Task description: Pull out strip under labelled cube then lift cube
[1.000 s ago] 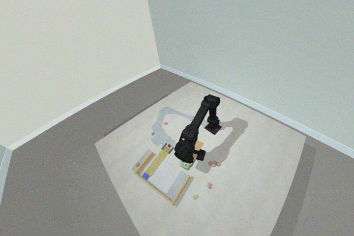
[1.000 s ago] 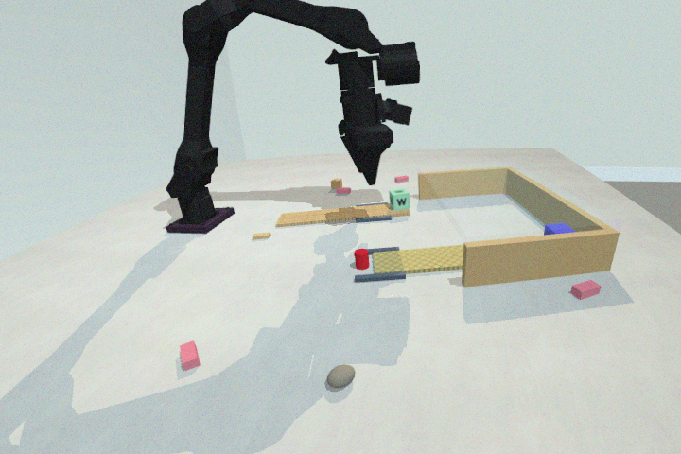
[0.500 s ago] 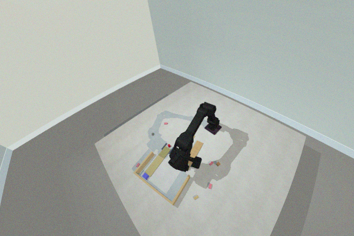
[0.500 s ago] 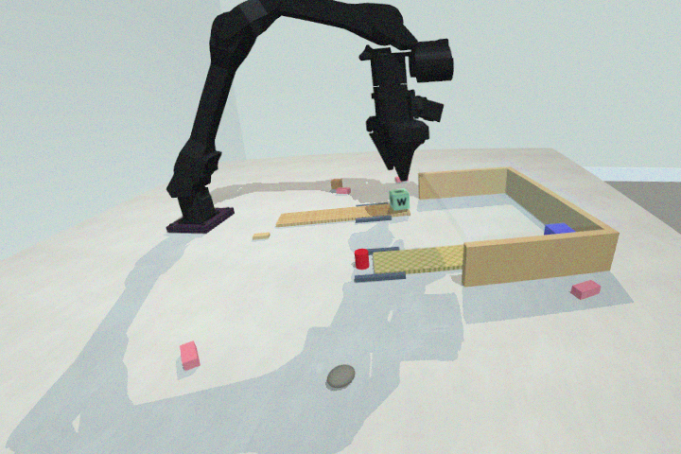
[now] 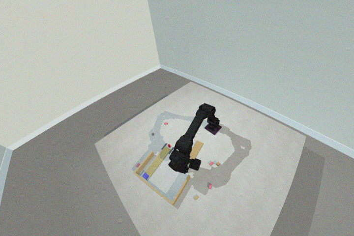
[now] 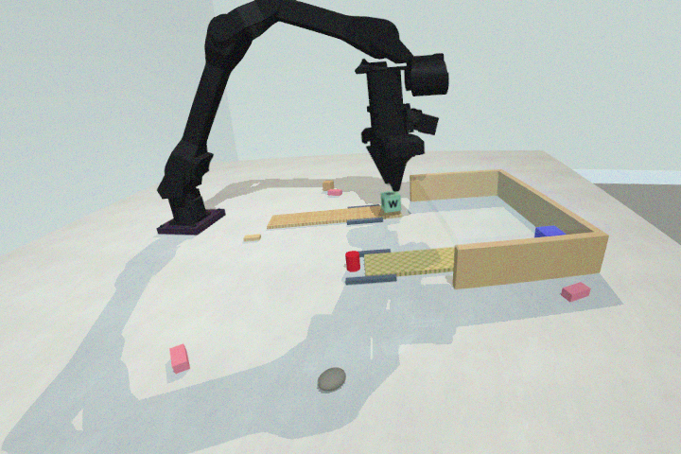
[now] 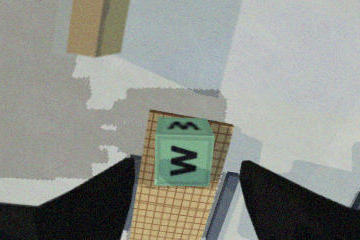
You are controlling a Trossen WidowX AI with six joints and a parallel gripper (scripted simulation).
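Now: the labelled cube 3 cm below my gripper tip. Also, from my gripper tip: red cylinder 1 cm behind, 21 cm to the right, 4 cm below; then grey pebble 2 cm ahead, 40 cm to the right, 4 cm below; then tan block 18 cm behind, 13 cm to the left, 4 cm below.
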